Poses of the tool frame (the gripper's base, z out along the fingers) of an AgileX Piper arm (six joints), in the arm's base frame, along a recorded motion.
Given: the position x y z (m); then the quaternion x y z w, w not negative.
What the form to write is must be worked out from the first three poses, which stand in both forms.
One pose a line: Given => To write
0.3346, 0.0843, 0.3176, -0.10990, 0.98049, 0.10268, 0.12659 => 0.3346, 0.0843, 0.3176, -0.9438, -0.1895, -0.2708, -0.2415, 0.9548, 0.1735
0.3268, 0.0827, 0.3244, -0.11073, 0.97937, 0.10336, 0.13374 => 0.3268, 0.0827, 0.3244, -0.9397, -0.1892, -0.2849, -0.2445, 0.9541, 0.1728
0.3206, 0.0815, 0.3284, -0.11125, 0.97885, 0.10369, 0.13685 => 0.3206, 0.0815, 0.3284, -0.9378, -0.1894, -0.2910, -0.2462, 0.9537, 0.1725
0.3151, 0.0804, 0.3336, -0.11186, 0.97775, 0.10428, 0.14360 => 0.3151, 0.0804, 0.3336, -0.9337, -0.1888, -0.3041, -0.2487, 0.9532, 0.1718
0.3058, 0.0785, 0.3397, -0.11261, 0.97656, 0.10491, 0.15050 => 0.3058, 0.0785, 0.3397, -0.9293, -0.1884, -0.3176, -0.2515, 0.9526, 0.1710
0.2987, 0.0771, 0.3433, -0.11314, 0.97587, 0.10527, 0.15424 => 0.2987, 0.0771, 0.3433, -0.9268, -0.1883, -0.3249, -0.2533, 0.9522, 0.1706
